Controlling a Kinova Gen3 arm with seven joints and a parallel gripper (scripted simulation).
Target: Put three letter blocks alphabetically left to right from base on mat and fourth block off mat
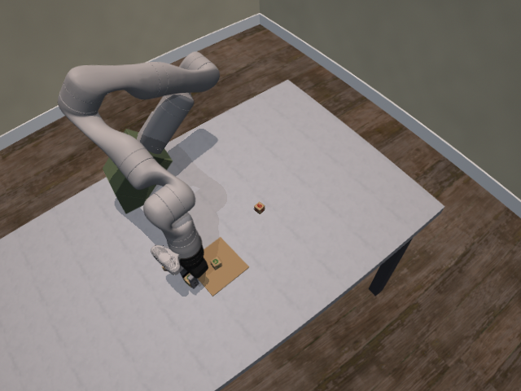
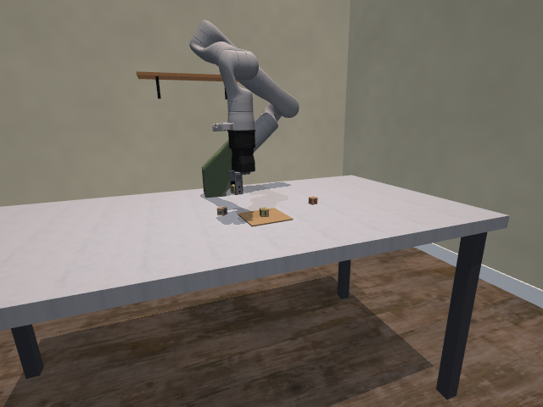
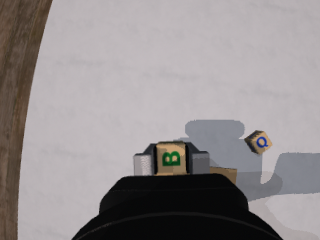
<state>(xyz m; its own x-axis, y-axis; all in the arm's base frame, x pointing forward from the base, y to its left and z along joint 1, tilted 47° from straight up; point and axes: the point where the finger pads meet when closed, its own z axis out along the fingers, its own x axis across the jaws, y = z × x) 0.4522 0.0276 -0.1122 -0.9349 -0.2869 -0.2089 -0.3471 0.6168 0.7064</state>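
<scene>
The tan mat is 6 cm behind my hand, 9 cm to the left of it and 12 cm below it.
</scene>
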